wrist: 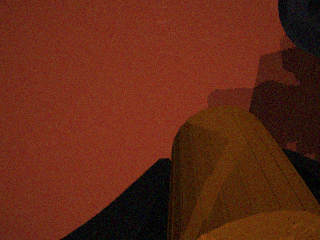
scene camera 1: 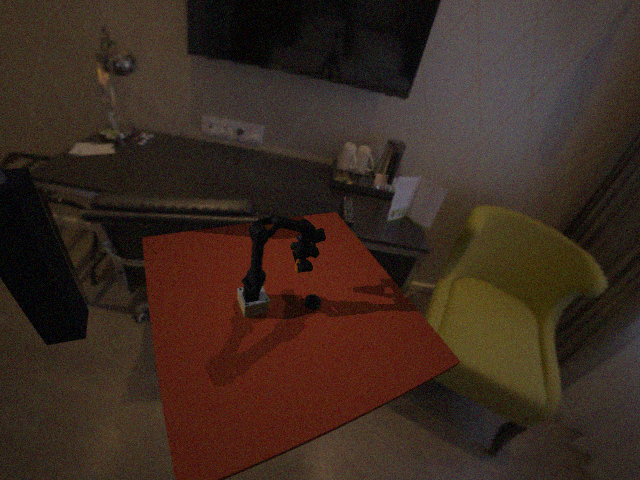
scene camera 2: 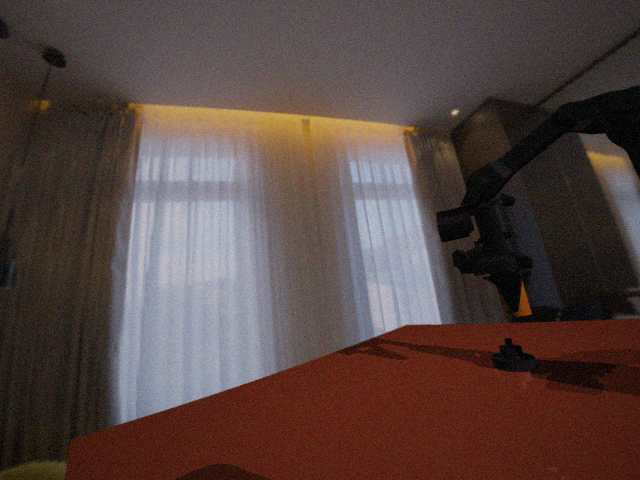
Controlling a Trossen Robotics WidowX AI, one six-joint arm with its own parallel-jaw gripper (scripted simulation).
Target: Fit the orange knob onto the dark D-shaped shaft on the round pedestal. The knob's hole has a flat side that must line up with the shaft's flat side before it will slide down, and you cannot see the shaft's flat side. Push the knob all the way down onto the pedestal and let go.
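Observation:
Visible in scene camera 2: my gripper point(scene camera 2: 518, 310) and a round pedestal point(scene camera 2: 511, 358). The wrist view shows my gripper point(wrist: 224, 165) as well; it holds an orange knob point(wrist: 226, 169).

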